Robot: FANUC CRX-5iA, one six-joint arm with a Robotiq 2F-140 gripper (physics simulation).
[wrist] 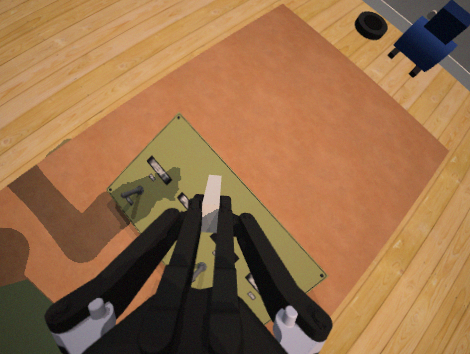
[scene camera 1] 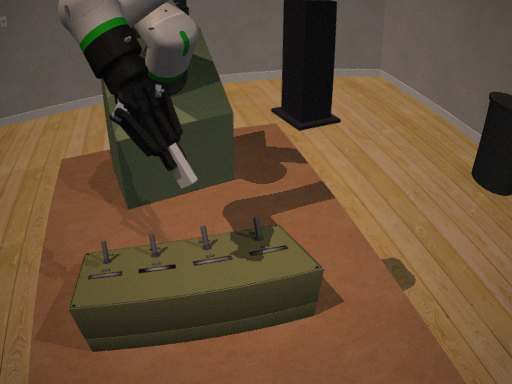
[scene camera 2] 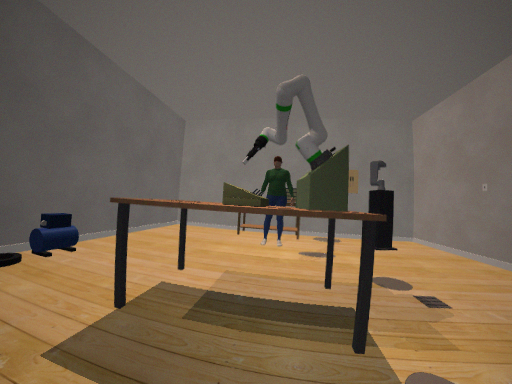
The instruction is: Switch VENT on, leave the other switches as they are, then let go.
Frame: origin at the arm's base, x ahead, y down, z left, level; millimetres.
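Seen in the pictures: gripper, fingertip midpoint: (wrist: 214, 186) (scene camera 1: 189, 184) (scene camera 2: 244, 163); arm's base, link origin: (scene camera 1: 163, 76) (scene camera 2: 320, 164).
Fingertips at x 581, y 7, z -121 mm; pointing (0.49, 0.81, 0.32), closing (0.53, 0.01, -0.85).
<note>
Offsets run from my fingertips to a thing's middle.
The green switch box @[dx -53, dy +276, dz -15 mm] (scene camera 1: 195, 307) (scene camera 2: 235, 196) (wrist: 200, 150) stands on the brown table (scene camera 1: 380, 345) (scene camera 2: 150, 202) (wrist: 325, 100). The VENT switch @[dx -97, dy +227, dz +179 mm] (scene camera 1: 257, 230) (wrist: 133, 192) is the rightmost in scene camera 1; its lever leans away from its label @[dx -15, dy +224, dz +161 mm] (wrist: 159, 170), toward the OFF side. The label lettering is too blurred to read. The other switches (scene camera 1: 205, 238) (scene camera 1: 153, 246) (scene camera 1: 105, 253) stand in a row to its left, levers leaning the same way. My gripper (scene camera 1: 185, 177) (scene camera 2: 245, 161) (wrist: 214, 186) is shut and empty, above and behind the box, apart from every lever. It partly hides the box in the wrist view.
The green robot base (scene camera 1: 175, 160) (scene camera 2: 325, 187) stands behind the switch box. A black pedestal (scene camera 1: 307, 60) (scene camera 2: 381, 215) and a black bin (scene camera 1: 495, 145) stand on the floor. A person (scene camera 2: 277, 182) stands beyond the table. A blue compressor (scene camera 2: 54, 237) (wrist: 422, 47) is off to the side.
</note>
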